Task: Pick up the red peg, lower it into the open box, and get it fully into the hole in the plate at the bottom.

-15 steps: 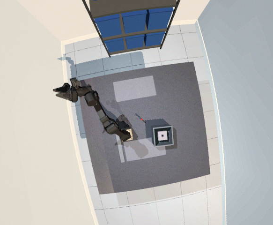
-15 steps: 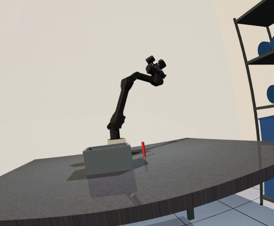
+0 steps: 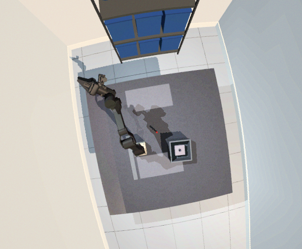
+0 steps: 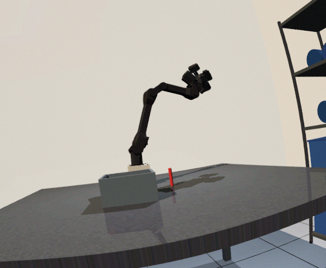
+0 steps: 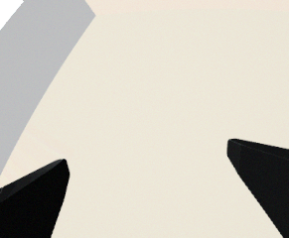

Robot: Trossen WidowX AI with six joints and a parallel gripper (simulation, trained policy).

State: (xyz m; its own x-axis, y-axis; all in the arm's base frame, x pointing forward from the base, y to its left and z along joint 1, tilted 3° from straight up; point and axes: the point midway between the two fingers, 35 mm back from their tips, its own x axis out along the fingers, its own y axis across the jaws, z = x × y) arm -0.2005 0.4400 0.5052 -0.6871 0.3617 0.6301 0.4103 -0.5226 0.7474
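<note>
The red peg is 390 mm ahead of my gripper tip, 340 mm to the right of it and 570 mm below it. The rest, counted from my gripper tip: plate (580 mm ahead, 530 mm to the right, 560 mm below); grey box (580 mm ahead, 530 mm to the right, 580 mm below).
</note>
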